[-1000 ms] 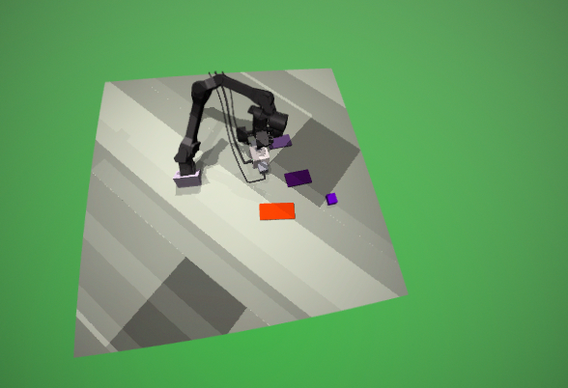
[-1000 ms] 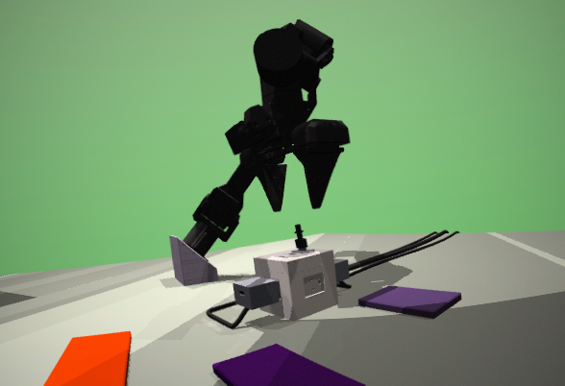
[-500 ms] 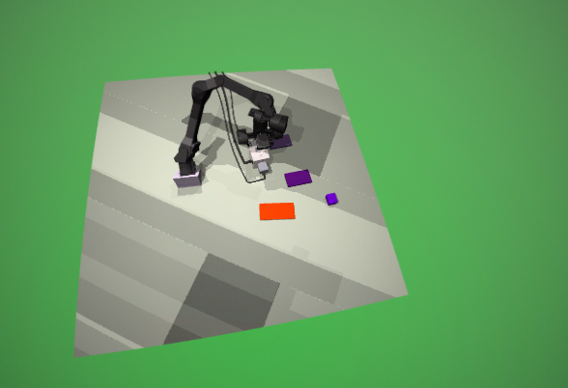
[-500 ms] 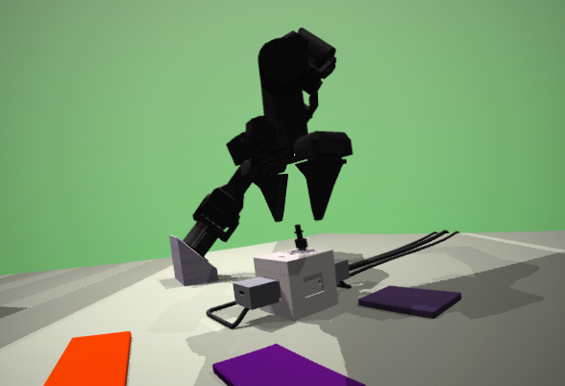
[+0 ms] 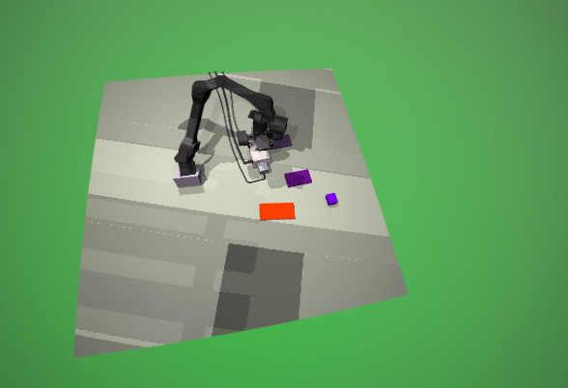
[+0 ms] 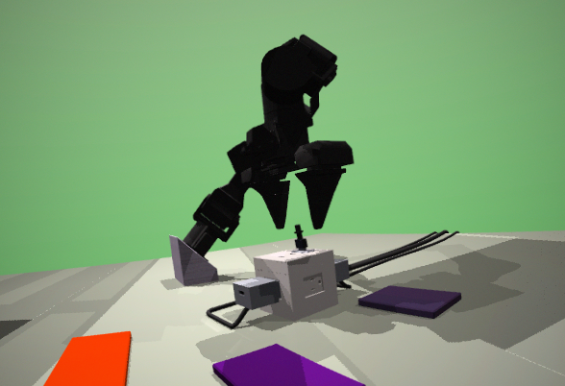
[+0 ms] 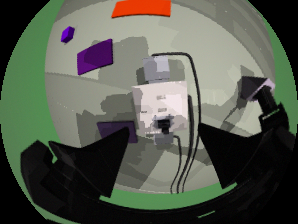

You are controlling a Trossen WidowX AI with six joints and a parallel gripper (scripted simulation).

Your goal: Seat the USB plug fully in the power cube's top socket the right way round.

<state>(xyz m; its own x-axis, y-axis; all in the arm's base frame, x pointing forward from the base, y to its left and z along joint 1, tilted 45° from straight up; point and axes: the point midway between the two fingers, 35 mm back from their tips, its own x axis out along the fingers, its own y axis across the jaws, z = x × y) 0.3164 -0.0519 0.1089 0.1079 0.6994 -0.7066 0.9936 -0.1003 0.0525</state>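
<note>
Now: the USB plug 20 mm below my gripper tip. Also, from my gripper tip: orange slab: 20 mm ahead, 280 mm to the right, 100 mm below; then USB socket: 10 mm to the left, 40 mm below; then purple block: 270 mm ahead, 290 mm to the right, 90 mm below.
</note>
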